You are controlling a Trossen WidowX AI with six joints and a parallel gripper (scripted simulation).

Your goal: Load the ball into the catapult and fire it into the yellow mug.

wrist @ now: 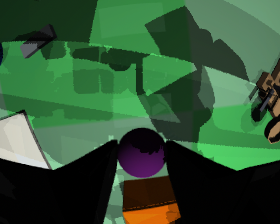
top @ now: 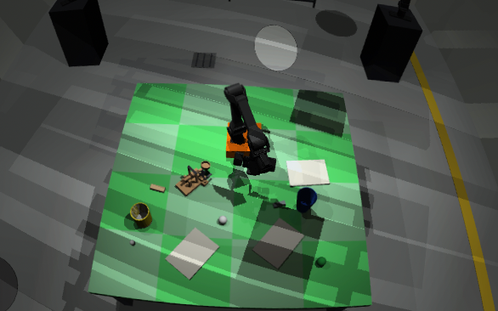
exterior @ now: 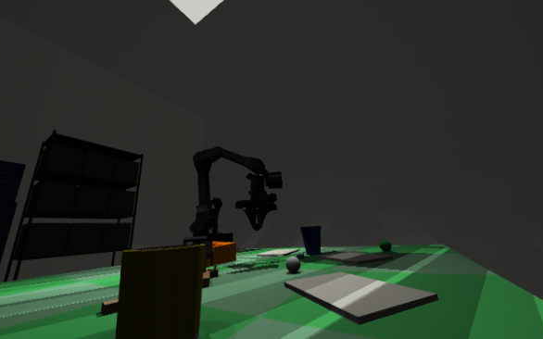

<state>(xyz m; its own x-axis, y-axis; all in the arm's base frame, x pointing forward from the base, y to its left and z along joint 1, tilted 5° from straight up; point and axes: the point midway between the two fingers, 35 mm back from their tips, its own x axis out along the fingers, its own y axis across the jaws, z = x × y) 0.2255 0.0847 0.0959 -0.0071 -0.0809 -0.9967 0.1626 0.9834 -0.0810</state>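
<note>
Right now my gripper tip is 26 cm to the left of the wooden catapult, 7 cm above it and 2 cm past it. The rest, counted from my gripper tip: grey block: 13 cm to the left, 12 cm below, 11 cm ahead; then blue cup: 25 cm to the left, 13 cm ahead, 9 cm below; then purple ball: 1 cm above.
</note>
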